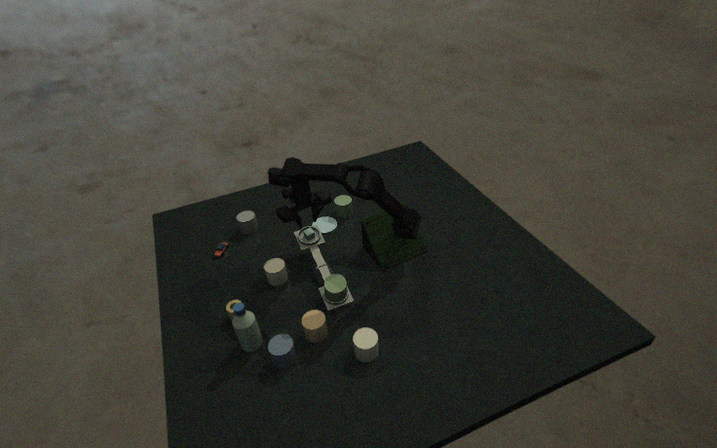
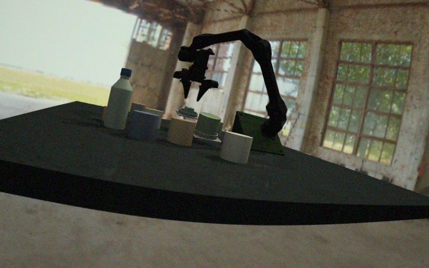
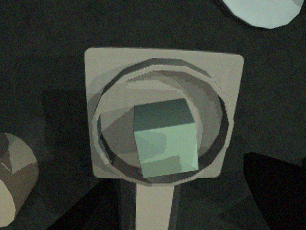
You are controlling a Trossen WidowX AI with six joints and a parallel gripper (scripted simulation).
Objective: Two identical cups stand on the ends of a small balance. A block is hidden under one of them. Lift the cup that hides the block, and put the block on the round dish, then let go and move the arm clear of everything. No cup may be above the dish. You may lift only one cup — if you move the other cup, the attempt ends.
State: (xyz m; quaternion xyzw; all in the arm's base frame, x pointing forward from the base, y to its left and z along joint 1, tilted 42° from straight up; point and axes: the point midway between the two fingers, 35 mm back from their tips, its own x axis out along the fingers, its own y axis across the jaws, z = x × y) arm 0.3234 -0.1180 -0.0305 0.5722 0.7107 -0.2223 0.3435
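My gripper tip is now 4 cm above the green block. From my gripper tip the other things lie so: green cup: 28 cm to the left, 7 cm below, 1 cm behind; then round dish: 13 cm below, 12 cm to the right, 9 cm behind; then grey cup: 24 cm to the right, 18 cm ahead, 9 cm below.
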